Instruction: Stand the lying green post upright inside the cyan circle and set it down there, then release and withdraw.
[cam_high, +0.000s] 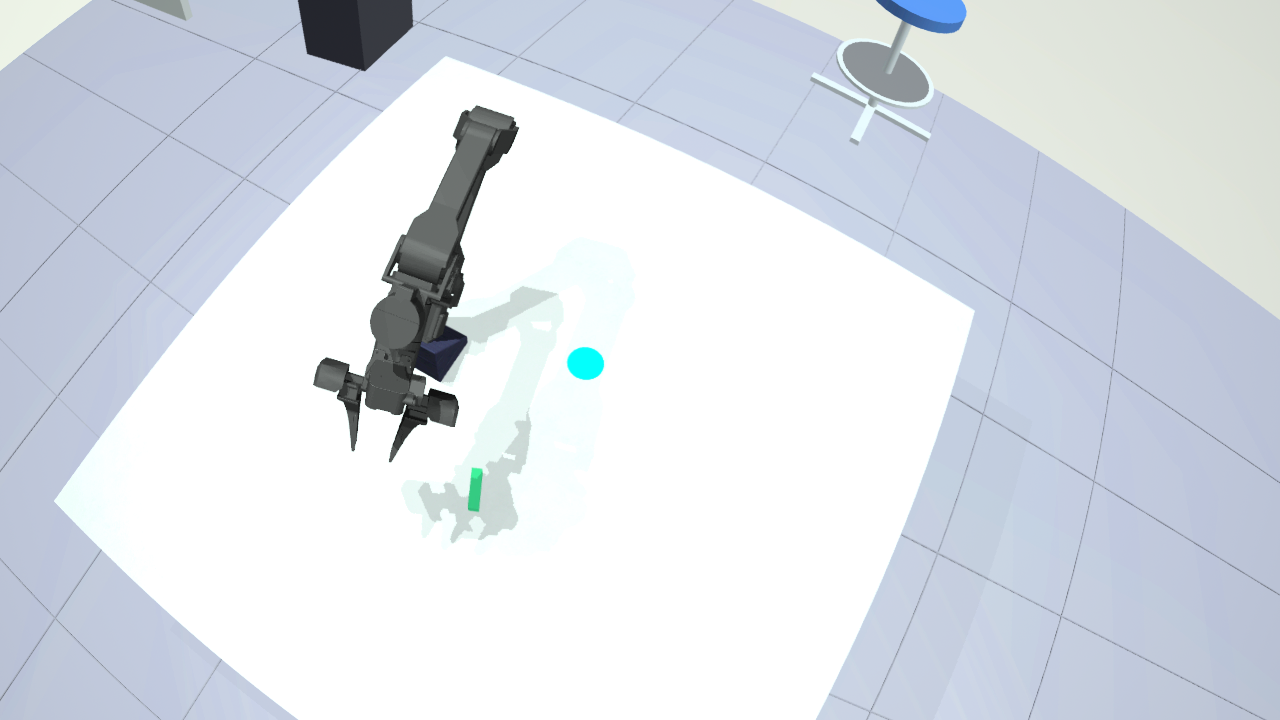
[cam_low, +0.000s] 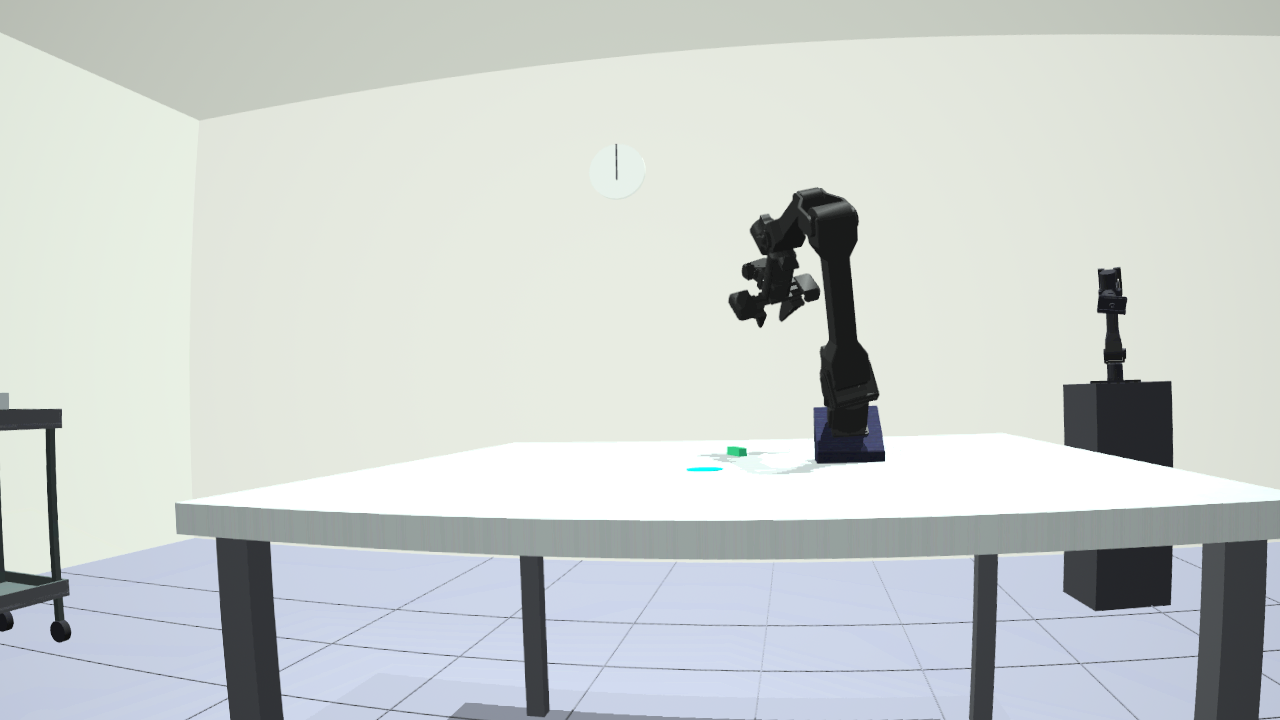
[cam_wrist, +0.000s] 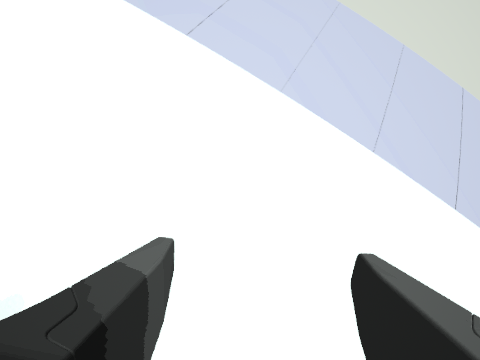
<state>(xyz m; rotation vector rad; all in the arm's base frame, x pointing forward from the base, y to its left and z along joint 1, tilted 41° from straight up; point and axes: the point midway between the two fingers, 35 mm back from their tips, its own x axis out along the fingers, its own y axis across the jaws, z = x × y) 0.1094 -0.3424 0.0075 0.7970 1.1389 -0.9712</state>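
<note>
Right now the green post is 26 cm below my gripper tip, 11 cm to the left of it and 8 cm ahead of it. From my gripper tip the other things lie so: cyan circle: 39 cm to the left, 27 cm below, 13 cm ahead.
</note>
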